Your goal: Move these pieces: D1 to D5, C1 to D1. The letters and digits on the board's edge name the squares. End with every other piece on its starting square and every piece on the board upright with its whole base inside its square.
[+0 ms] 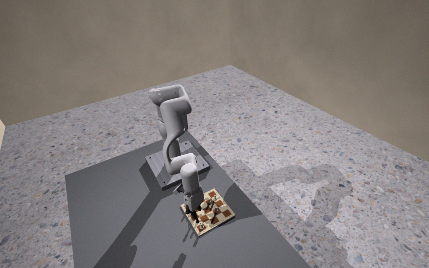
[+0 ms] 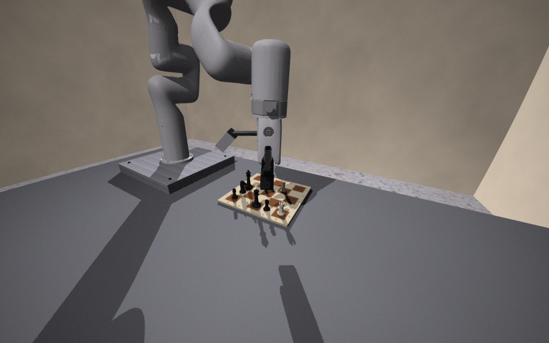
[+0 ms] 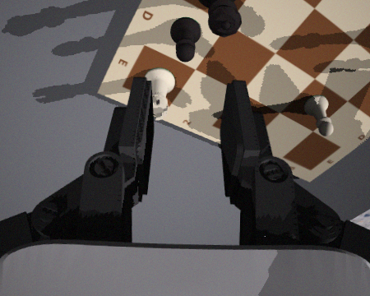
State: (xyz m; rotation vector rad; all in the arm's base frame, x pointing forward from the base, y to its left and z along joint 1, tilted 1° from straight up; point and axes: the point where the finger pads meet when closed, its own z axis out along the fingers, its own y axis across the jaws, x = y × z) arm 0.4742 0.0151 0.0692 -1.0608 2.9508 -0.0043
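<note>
Now: the white piece 80 mm below my hand, 40 mm ahead of it and 10 mm to the left of it. The rest, counted from my hand: chessboard (100 mm below, 70 mm to the left, 50 mm behind).
</note>
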